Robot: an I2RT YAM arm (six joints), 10 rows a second.
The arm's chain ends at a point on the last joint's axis. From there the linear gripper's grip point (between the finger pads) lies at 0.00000 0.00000 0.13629 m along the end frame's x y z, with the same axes.
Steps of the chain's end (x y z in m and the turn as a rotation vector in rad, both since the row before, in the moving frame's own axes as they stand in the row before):
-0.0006, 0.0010, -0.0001, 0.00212, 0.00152, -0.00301
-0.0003, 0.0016, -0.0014, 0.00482, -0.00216, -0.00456
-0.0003, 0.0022, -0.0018, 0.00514, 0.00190, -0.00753
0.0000, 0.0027, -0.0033, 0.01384, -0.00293, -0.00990
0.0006, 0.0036, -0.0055, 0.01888, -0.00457, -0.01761
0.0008, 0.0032, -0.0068, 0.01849, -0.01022, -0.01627
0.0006, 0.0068, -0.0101, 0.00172, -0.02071, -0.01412
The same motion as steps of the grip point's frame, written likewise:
-0.0004, 0.0007, -0.0001, 0.00212, 0.00152, -0.00301
-0.0006, 0.0009, -0.0014, 0.00482, -0.00216, -0.00456
0.0000, 0.0015, -0.0018, 0.00514, 0.00190, -0.00753
-0.0004, 0.0008, -0.0033, 0.01384, -0.00293, -0.00990
0.0000, 0.0010, -0.0055, 0.01888, -0.00457, -0.01761
-0.0006, 0.0007, -0.0068, 0.01849, -0.01022, -0.01627
-0.0022, 0.0066, -0.0101, 0.00172, -0.02071, -0.01412

